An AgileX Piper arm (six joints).
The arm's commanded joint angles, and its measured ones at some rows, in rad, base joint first. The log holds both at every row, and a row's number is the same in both.
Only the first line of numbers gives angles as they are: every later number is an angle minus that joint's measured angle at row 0.
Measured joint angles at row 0:
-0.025 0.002 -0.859 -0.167 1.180 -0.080
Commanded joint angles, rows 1 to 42:
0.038 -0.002 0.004 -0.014 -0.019 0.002
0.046 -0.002 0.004 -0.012 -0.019 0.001
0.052 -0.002 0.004 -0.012 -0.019 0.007
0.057 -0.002 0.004 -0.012 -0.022 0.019
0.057 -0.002 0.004 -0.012 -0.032 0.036
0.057 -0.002 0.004 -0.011 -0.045 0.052
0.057 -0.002 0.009 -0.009 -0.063 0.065
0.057 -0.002 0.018 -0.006 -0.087 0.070
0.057 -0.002 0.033 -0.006 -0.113 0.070
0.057 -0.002 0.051 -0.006 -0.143 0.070
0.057 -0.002 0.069 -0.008 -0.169 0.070
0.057 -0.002 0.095 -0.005 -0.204 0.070
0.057 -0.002 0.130 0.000 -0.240 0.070
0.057 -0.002 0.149 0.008 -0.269 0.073
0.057 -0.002 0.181 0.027 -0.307 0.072
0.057 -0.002 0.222 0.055 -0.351 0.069
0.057 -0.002 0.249 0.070 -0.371 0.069
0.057 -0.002 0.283 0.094 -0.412 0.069
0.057 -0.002 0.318 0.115 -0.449 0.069
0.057 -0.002 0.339 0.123 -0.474 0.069
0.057 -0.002 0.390 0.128 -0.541 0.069
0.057 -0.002 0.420 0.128 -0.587 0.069
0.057 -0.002 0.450 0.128 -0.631 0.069
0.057 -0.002 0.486 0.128 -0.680 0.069
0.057 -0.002 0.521 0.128 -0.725 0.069
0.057 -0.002 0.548 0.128 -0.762 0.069
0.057 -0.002 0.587 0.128 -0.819 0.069
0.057 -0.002 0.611 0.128 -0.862 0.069
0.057 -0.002 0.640 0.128 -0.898 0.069
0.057 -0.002 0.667 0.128 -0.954 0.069
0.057 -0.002 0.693 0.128 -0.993 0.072
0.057 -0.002 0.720 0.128 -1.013 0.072
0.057 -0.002 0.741 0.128 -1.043 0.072
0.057 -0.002 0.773 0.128 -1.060 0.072
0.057 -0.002 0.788 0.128 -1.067 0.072
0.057 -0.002 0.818 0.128 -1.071 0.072
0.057 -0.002 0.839 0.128 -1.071 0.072
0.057 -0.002 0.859 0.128 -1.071 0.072
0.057 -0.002 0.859 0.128 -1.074 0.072
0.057 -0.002 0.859 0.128 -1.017 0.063
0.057 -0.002 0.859 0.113 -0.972 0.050
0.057 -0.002 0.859 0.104 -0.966 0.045
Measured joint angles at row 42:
0.053 0.003 0.852 0.121 -1.010 0.065
